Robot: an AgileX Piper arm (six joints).
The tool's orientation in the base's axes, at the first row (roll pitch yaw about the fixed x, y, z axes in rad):
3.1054, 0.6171, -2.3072
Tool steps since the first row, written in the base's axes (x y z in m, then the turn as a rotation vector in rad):
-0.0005, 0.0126, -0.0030, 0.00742, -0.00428, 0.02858
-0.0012, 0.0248, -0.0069, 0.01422, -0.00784, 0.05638
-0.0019, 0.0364, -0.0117, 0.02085, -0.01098, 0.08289
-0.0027, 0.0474, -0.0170, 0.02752, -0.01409, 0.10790
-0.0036, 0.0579, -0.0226, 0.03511, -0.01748, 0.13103
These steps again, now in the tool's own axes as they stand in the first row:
-0.0056, 0.0086, 0.0080, -0.01802, -0.00756, -0.02255
-0.0103, 0.0170, 0.0164, -0.03568, -0.01421, -0.04436
-0.0142, 0.0250, 0.0253, -0.05275, -0.02048, -0.06499
-0.0173, 0.0326, 0.0343, -0.06900, -0.02682, -0.08437
-0.0199, 0.0400, 0.0433, -0.08449, -0.03408, -0.10201

